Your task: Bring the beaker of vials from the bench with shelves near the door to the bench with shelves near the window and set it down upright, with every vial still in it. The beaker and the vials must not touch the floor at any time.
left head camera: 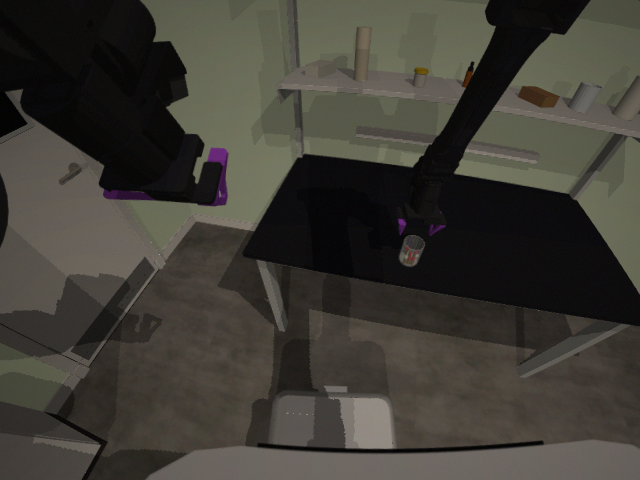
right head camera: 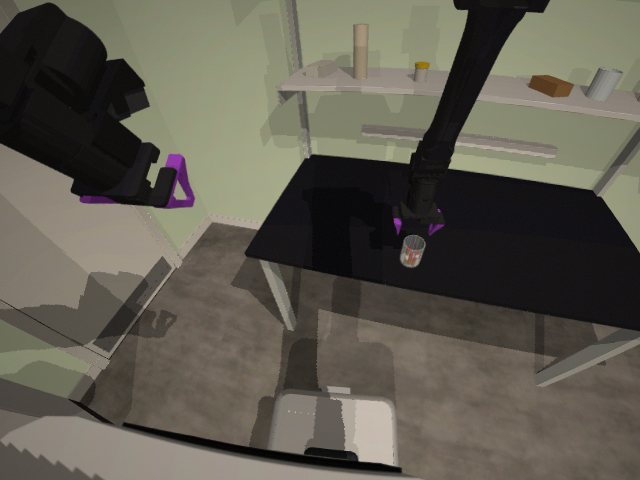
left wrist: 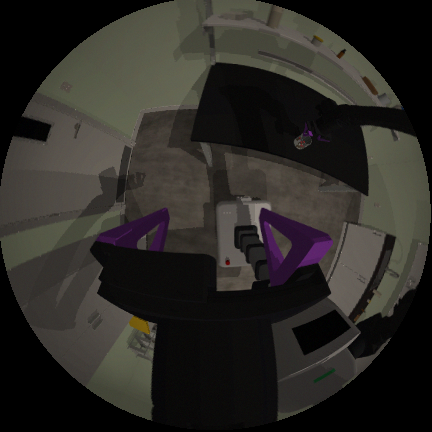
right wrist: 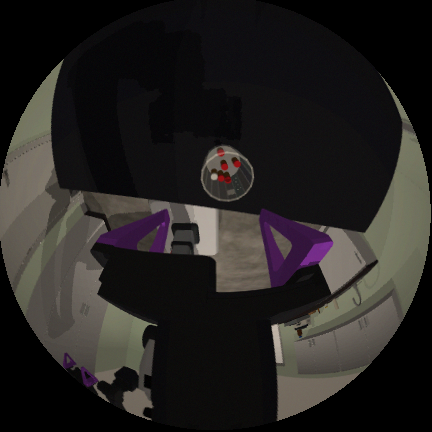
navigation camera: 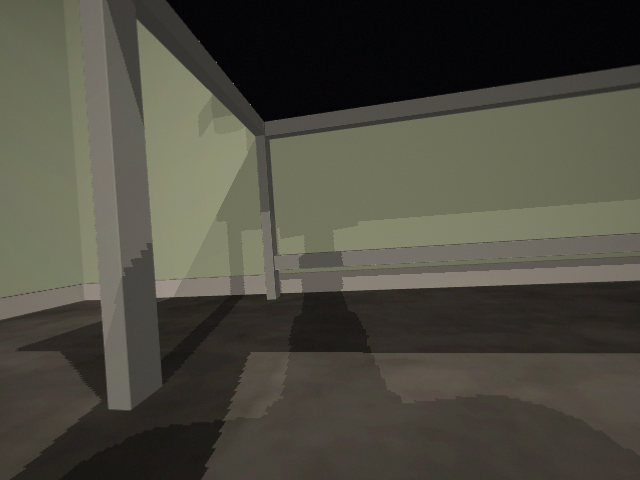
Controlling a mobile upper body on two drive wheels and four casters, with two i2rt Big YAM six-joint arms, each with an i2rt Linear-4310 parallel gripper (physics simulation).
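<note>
A clear glass beaker (left head camera: 411, 250) with several red-capped vials stands upright on the black bench top (left head camera: 413, 229), near its front edge. It also shows in the right head view (right head camera: 412, 250) and in the right wrist view (right wrist: 227, 174). My right gripper (left head camera: 421, 229) is open just behind and above the beaker, its purple fingers (right head camera: 417, 227) wide apart and not around the glass. In the right wrist view the gripper (right wrist: 213, 233) is empty, with the beaker beyond the fingertips. My left gripper (left head camera: 215, 176) is open and empty, held high at the left, away from the bench (left wrist: 213, 238).
Wall shelves (left head camera: 413, 88) above the bench hold a tall cylinder (left head camera: 362, 53), a small yellow-capped jar (left head camera: 420, 76), a brown bottle (left head camera: 469, 73) and a brown box (left head camera: 538, 96). The bench's grey legs (left head camera: 272, 295) stand on the floor. My grey base (left head camera: 330, 419) is in front of the bench.
</note>
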